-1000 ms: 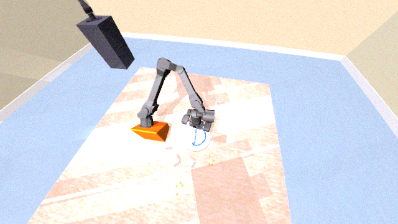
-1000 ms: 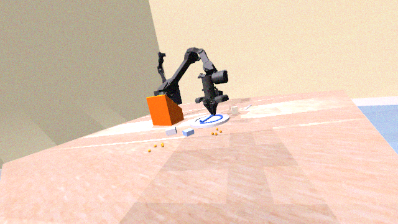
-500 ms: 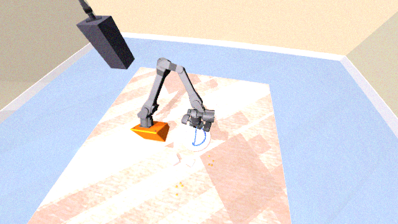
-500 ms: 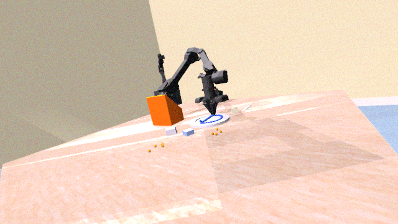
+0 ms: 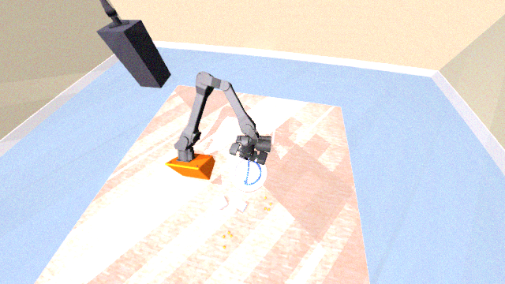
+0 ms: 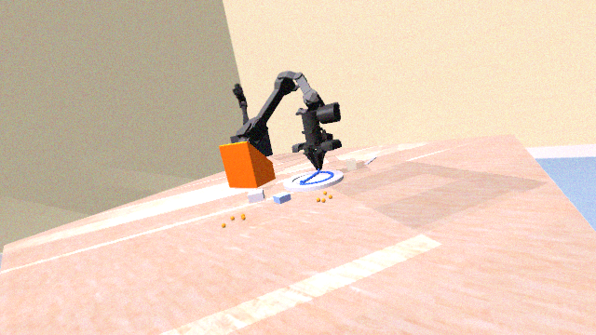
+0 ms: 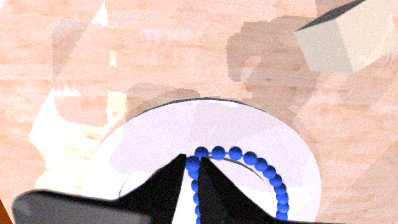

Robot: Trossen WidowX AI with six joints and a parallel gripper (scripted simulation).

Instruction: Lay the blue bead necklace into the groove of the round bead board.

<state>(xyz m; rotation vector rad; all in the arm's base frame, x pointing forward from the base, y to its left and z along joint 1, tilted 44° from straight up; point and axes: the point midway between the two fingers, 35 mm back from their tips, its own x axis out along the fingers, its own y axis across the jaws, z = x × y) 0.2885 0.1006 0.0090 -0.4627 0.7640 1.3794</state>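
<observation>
The round white bead board lies 6 cm to the right of my gripper tip, 1 cm below it and 1 cm ahead of it. Round my gripper tip: white stick: 19 cm to the left, 13 cm ahead, 2 cm below; light blue cube: 23 cm to the right, 1 cm below; beige cube: 9 cm ahead, 7 cm to the left.
</observation>
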